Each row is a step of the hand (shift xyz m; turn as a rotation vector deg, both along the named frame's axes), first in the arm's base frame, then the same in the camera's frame.
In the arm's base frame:
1: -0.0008 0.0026 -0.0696 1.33 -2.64 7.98
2: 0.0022 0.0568 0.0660 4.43 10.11 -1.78
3: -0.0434 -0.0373 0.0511 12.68 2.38 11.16
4: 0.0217 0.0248 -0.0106 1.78 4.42 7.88
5: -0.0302 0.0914 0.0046 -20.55 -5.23 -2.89
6: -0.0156 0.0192 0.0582 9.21 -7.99 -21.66
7: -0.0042 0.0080 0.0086 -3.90 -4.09 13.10
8: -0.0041 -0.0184 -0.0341 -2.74 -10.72 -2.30
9: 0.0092 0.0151 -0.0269 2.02 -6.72 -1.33
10: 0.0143 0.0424 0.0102 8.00 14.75 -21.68
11: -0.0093 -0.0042 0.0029 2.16 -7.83 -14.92
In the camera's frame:
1: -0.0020 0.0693 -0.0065 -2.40 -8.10 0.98
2: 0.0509 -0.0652 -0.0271 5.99 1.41 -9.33
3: -0.0046 -0.0466 0.0608 -4.08 -12.42 -10.96
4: 0.0084 0.0085 -0.0325 3.28 -7.98 -3.23
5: 0.0934 -0.0004 -0.0239 6.48 5.00 19.78
6: 0.0284 -0.0560 0.0075 -13.11 20.47 -5.17
7: 0.0096 -0.0080 -0.0001 -0.46 -12.66 6.57
8: -0.0155 0.0341 0.0106 -7.68 2.46 7.91
9: 0.0059 0.0259 -0.0181 -6.82 1.04 1.84
10: 0.0286 -0.0112 -0.0341 6.64 20.87 -16.49
11: 0.0017 -0.0019 0.0103 -8.74 14.52 1.20

